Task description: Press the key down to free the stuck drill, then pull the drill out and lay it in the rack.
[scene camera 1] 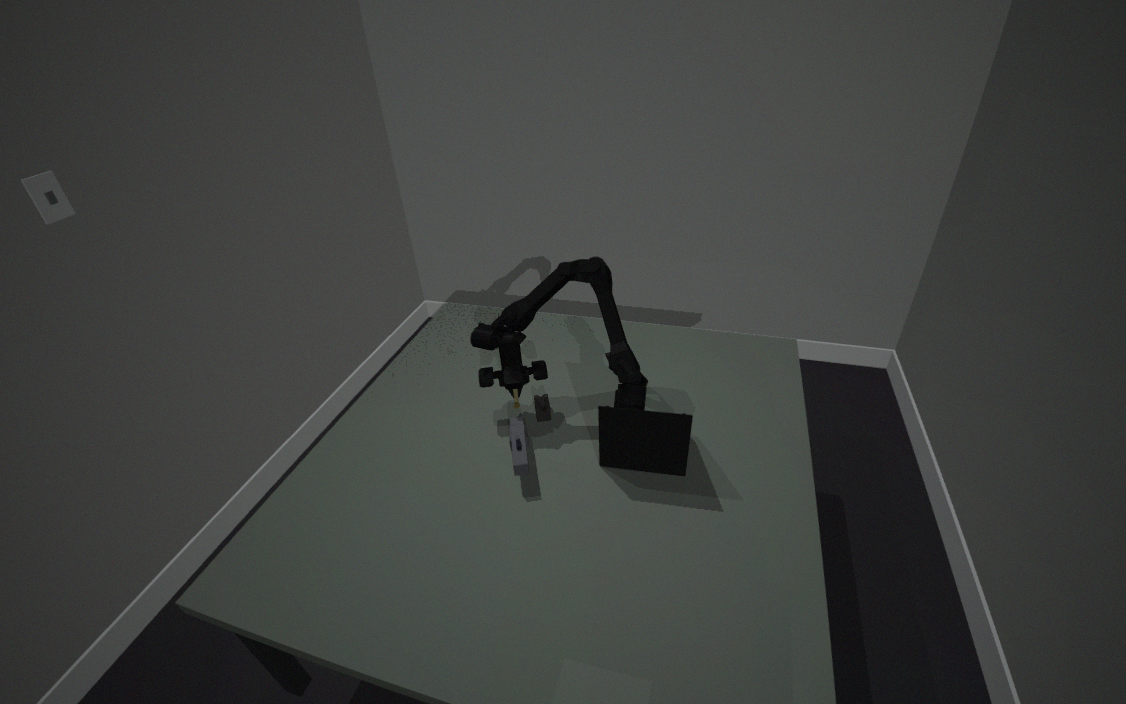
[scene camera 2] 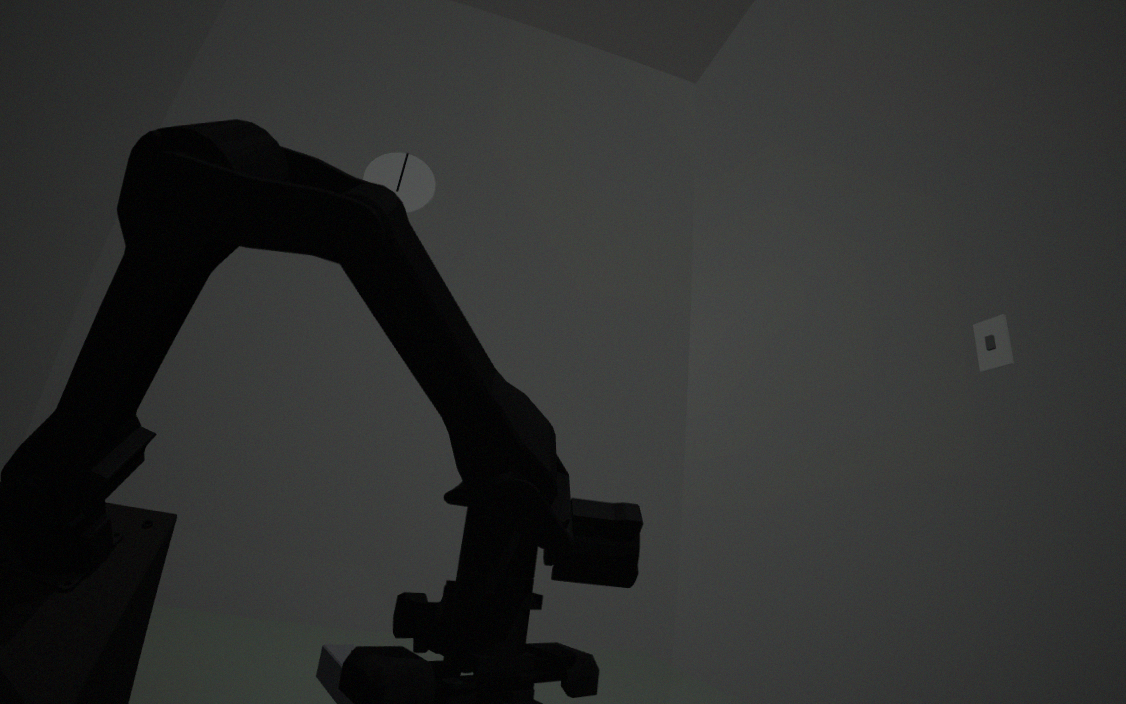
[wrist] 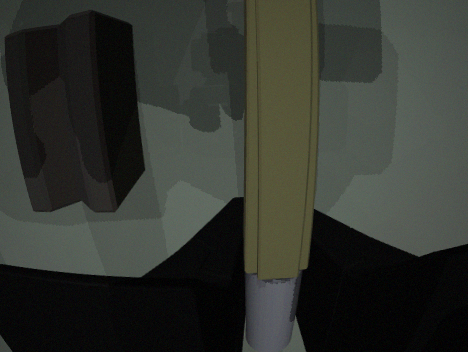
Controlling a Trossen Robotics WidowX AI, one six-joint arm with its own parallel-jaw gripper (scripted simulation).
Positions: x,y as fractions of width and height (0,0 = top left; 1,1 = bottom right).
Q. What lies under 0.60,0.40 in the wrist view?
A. A drill.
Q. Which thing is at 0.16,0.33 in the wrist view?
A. A dark rack.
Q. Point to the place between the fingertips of my gripper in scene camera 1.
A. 0.46,0.56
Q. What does my gripper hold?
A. A drill.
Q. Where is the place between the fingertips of my gripper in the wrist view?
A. At 0.56,0.60
